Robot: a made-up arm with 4 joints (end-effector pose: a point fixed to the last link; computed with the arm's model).
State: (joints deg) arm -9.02 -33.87 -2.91 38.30
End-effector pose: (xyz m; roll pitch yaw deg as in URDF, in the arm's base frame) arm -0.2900 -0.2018 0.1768 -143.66 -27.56 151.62
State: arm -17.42 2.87 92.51 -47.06
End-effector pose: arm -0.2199 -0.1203 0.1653 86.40 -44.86 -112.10
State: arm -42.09 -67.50 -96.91 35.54
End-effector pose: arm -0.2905 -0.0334 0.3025 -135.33 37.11 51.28
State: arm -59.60 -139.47 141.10 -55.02
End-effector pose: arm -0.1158 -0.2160 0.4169 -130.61 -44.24 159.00
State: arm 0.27 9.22 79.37 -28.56
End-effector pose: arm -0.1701 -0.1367 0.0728 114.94 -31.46 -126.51
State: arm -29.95 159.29 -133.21 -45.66
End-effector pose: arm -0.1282 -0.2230 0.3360 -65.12 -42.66 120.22
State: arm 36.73 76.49 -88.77 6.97
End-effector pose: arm -0.1325 -0.1993 0.1161 -118.94 -29.14 116.08
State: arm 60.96 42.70 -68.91 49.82
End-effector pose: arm -0.0324 -0.1947 -0.0021 -147.71 -22.10 155.50
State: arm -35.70 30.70 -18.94 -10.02
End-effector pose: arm -0.2851 -0.1918 0.3971 -68.21 -58.71 52.52
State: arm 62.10 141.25 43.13 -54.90
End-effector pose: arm 0.0738 -0.1787 -0.0112 64.78 -47.03 -27.47
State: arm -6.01 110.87 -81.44 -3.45
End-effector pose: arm -0.1661 -0.2492 0.2785 -37.66 -57.16 72.55
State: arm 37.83 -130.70 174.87 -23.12
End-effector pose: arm 0.0680 -0.2137 0.1325 -117.62 0.88 -159.46
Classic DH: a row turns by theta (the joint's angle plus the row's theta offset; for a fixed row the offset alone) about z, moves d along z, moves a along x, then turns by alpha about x. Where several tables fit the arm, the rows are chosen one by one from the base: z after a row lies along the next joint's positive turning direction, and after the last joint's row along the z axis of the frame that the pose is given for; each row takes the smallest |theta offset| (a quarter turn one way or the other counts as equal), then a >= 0, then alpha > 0; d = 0 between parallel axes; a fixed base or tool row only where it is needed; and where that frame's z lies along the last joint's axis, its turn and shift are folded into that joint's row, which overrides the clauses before.
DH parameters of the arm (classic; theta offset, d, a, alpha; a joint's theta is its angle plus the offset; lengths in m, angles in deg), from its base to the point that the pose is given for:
base (fixed): 0 0.33 0.08 90
joint 1: -51.18 -0.0694 -0.0241 -127.09
joint 2: -11.62 -0.3263 -0.0061 51.31
joint 3: 84.95 -0.0515 -0.1016 -43.61
joint 4: 1.42 0.0225 0.0064 -135.45
tool (fixed): -79.06 0.0631 0 0

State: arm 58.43 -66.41 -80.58 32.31
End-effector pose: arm 0.1542 -0.0489 -0.0539 145.47 -24.46 60.24
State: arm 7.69 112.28 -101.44 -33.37
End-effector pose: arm -0.1527 -0.2186 0.2282 -92.51 -19.68 105.47
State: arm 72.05 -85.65 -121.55 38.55
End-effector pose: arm 0.2946 -0.0572 0.0859 140.63 -76.66 40.51
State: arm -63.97 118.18 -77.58 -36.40
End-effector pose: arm -0.1162 -0.2371 0.4982 -1.06 -16.29 49.44
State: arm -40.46 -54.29 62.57 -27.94
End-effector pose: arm -0.2403 -0.2107 0.3043 -169.73 -47.08 150.81
